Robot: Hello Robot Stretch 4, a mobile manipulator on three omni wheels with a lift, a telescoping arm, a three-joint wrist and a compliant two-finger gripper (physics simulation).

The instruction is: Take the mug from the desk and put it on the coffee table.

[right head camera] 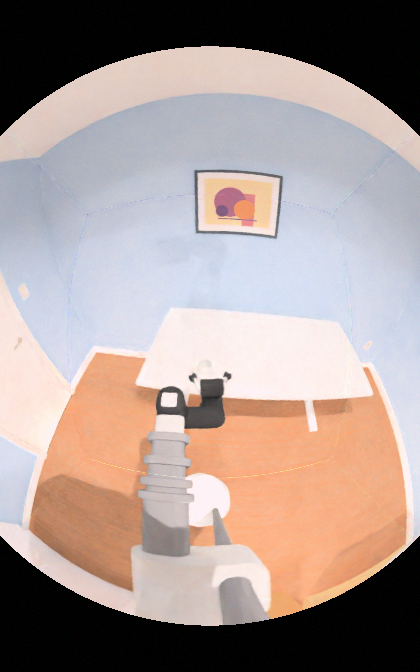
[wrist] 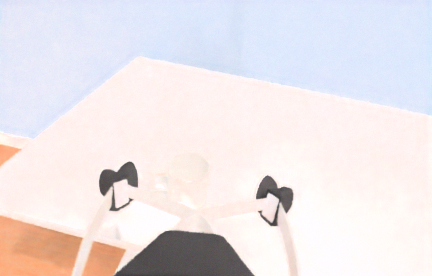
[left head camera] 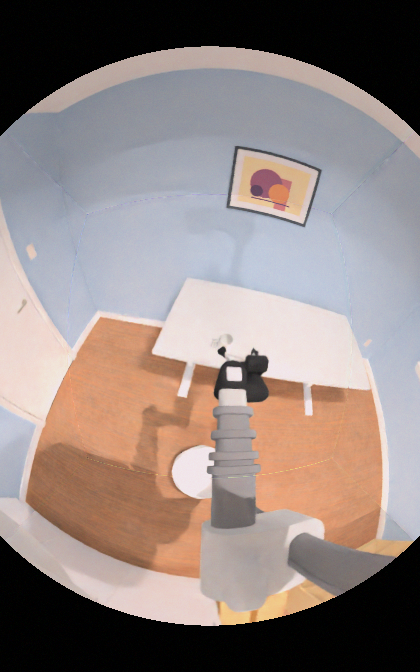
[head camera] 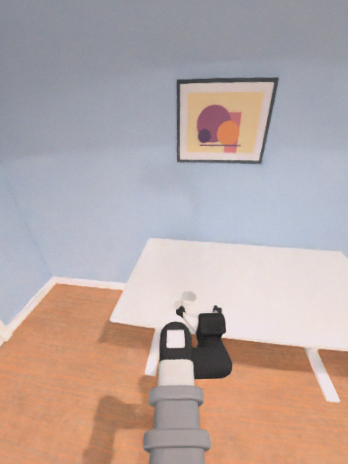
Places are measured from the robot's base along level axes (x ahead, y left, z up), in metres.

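Pixels of known places: gripper, fingertip midpoint: (wrist: 198, 184) (head camera: 198, 308).
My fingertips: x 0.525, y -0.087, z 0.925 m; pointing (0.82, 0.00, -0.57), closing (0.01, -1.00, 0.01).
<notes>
Behind a point stands the place of what it marks.
The pale, whitish mug (head camera: 188, 299) {x 0.736, y -0.072, z 0.712 m} (left head camera: 226, 340) (right head camera: 204, 369) (wrist: 189, 172) {x 0.736, y -0.068, z 0.724 m} stands upright on the white desk (head camera: 275, 280) {x 0.878, y -0.627, z 0.692 m} (left head camera: 300, 340) (right head camera: 290, 355) (wrist: 300, 150) {x 0.895, y -0.351, z 0.693 m}, near its front left part, handle to the left. My gripper (head camera: 199, 310) {x 0.525, y -0.087, z 0.925 m} (left head camera: 238, 352) (right head camera: 210, 376) (wrist: 198, 184) {x 0.525, y -0.087, z 0.925 m} is open, its fingertips over the desk's front part. In the wrist view the mug shows between the fingertips, nearer the left one, partly hidden by the finger linkage. Its distance beyond the tips is hard to tell, and I see no grip on it. I cannot make out the coffee table.
The desk's white legs (head camera: 321, 372) (left head camera: 308, 399) (right head camera: 311, 416) stand under its front edge. A round white disc (left head camera: 192, 472) (right head camera: 210, 500) lies low beside my arm, at the mast's foot. A framed picture (head camera: 225, 122) {x 1.324, y -0.312, z 1.542 m} hangs on the blue wall. A white door (left head camera: 22, 340) is at the left.
</notes>
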